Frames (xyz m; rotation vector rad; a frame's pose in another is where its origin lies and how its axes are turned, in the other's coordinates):
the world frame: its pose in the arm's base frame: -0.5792 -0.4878 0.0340 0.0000 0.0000 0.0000
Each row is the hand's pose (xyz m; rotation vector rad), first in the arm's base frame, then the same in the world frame.
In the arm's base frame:
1: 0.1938 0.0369 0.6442 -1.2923 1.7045 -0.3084
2: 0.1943 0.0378 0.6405 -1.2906 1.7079 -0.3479
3: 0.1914 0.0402 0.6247 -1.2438 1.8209 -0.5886
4: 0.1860 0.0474 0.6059 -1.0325 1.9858 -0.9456
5: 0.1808 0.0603 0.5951 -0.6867 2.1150 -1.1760
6: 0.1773 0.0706 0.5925 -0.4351 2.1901 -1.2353
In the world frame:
1: 0.7730 0.5247 0.6102 -1.2923 1.7045 -0.3084
2: 0.7735 0.5256 0.6065 -1.2906 1.7079 -0.3479
3: 0.7706 0.5280 0.5907 -1.2438 1.8209 -0.5886
4: 0.7652 0.5352 0.5719 -1.0325 1.9858 -0.9456
5: 0.7600 0.5481 0.5611 -0.6867 2.1150 -1.1760
6: 0.7565 0.5584 0.5585 -0.4351 2.1901 -1.2353

